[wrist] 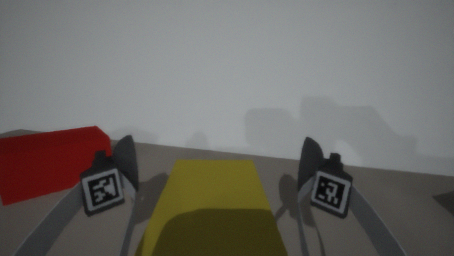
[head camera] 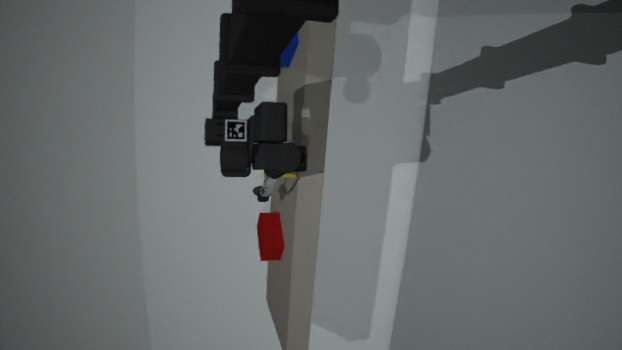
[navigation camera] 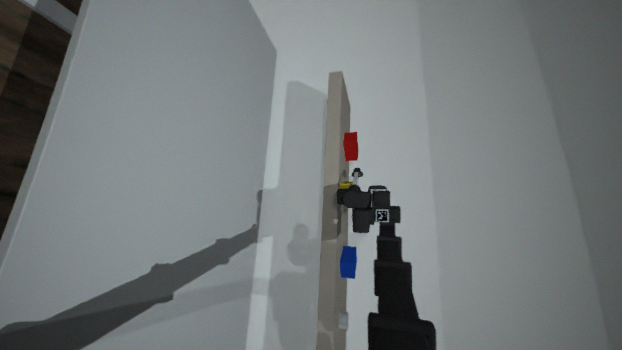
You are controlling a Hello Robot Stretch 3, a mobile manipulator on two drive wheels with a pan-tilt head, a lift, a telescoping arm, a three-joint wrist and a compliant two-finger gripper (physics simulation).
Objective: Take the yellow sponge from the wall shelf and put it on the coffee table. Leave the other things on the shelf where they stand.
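Places are measured from the robot's base along level axes (x ahead, y left, z up), in centimetres.
Where they show: gripper, fingertip midpoint: (wrist: 219, 155).
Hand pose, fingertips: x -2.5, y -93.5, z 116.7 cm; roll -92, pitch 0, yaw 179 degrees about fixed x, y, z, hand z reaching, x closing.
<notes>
After its pixels a point has its place.
The yellow sponge (head camera: 287, 175) @(y -84.2, x 0.5, z 113.1 cm) (navigation camera: 346, 185) @(y -84.2, x 0.2, z 113.8 cm) (wrist: 215, 210) @(y -87.3, x -2.3, z 116.0 cm) lies on the wall shelf (head camera: 302, 280) @(y -88.0, x 22.0, z 109.1 cm) (navigation camera: 334, 110) @(y -89.3, x 26.4, z 109.2 cm) (wrist: 400, 200) @(y -95.3, x -19.9, z 111.5 cm). In the wrist view it points away from the camera, and its near end is cut off by the lower edge. My gripper (wrist: 219, 155) @(y -93.5, x -2.5, z 116.7 cm) is open, with one finger to each side of the sponge's line and a gap on both sides. Finger shadows fall on the shelf beside the sponge. In the head and navigation views, one fingertip shows and the wrist hides the other and part of the sponge. The coffee table cannot be made out.
A red block (head camera: 270, 237) @(y -95.7, x 14.0, z 114.3 cm) (navigation camera: 351, 146) @(y -95.7, x 14.1, z 114.3 cm) (wrist: 45, 165) @(y -96.3, x 13.3, z 114.4 cm) stands on the shelf close to the left finger in the wrist view. A blue block (head camera: 290, 52) @(y -85.5, x -23.8, z 112.4 cm) (navigation camera: 348, 262) @(y -82.4, x -24.8, z 114.3 cm) and a small pale object (navigation camera: 343, 320) @(y -78.6, x -41.5, z 113.0 cm) stand on the other side. The wall is behind the shelf.
</notes>
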